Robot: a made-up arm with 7 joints. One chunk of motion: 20 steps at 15 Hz.
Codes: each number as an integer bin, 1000 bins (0 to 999) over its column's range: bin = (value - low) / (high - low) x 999, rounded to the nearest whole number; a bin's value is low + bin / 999 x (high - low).
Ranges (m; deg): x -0.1..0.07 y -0.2..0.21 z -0.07..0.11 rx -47..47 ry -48..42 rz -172..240
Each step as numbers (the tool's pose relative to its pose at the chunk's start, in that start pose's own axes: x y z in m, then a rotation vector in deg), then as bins.
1 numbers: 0.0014 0.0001 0.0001 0.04 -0.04 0.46
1 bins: 596 488 389 500 532 418
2 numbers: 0.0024 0.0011 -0.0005 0.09 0.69 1.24
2 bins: 602 490 386 500 540 420
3 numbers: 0.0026 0.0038 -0.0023 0.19 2.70 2.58
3 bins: 603 497 376 502 563 423
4 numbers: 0.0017 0.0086 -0.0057 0.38 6.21 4.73
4 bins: 598 508 357 504 602 429
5 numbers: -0.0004 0.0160 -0.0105 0.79 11.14 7.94
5 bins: 585 526 330 508 656 436
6 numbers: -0.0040 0.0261 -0.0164 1.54 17.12 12.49
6 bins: 564 551 297 516 723 447
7 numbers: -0.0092 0.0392 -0.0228 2.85 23.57 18.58
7 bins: 534 583 262 530 794 462
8 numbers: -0.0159 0.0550 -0.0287 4.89 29.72 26.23
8 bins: 494 621 229 551 863 481
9 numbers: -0.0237 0.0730 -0.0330 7.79 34.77 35.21
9 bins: 448 665 205 582 919 502
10 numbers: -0.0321 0.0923 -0.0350 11.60 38.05 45.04
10 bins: 399 712 194 623 955 526
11 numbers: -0.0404 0.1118 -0.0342 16.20 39.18 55.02
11 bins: 350 760 199 672 968 550
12 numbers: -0.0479 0.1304 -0.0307 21.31 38.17 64.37
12 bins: 306 805 218 726 956 573
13 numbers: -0.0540 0.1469 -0.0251 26.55 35.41 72.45
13 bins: 270 845 249 782 926 593
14 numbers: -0.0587 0.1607 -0.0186 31.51 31.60 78.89
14 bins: 243 879 285 834 884 608
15 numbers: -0.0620 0.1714 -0.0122 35.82 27.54 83.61
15 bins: 223 905 321 880 838 620
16 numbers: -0.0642 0.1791 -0.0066 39.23 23.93 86.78
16 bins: 210 924 352 916 798 627
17 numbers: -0.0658 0.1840 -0.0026 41.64 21.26 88.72
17 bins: 201 936 374 942 769 632
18 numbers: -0.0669 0.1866 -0.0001 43.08 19.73 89.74
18 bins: 195 942 388 957 752 635
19 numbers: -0.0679 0.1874 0.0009 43.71 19.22 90.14
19 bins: 189 944 393 964 746 636
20 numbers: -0.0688 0.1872 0.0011 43.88 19.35 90.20
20 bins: 183 943 395 966 748 636
